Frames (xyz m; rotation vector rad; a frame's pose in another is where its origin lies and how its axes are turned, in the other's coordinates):
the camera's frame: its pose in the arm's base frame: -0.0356 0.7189 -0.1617 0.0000 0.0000 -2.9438
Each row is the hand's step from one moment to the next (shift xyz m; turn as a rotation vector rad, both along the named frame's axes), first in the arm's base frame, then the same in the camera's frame.
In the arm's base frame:
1: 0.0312 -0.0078 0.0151 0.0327 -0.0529 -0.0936
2: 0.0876 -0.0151 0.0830 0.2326 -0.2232 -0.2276
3: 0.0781 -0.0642 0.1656 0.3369 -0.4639 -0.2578
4: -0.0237 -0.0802 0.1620 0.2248 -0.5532 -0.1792
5: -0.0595 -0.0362 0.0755 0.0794 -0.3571 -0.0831
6: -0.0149 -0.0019 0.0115 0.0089 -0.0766 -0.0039
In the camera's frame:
1: -0.0291 0.0138 0.0151 -0.0217 0.0583 -0.0936
2: -0.0829 0.0320 0.0830 -0.1842 0.2646 -0.2276
3: -0.0640 0.0783 0.1656 -0.2392 0.5211 -0.2578
4: 0.0390 0.0740 0.1620 -0.1117 0.5866 -0.1792
5: 0.0655 0.0238 0.0755 -0.0077 0.3657 -0.0831
6: 0.0150 -0.0011 0.0115 0.0063 0.0769 -0.0039

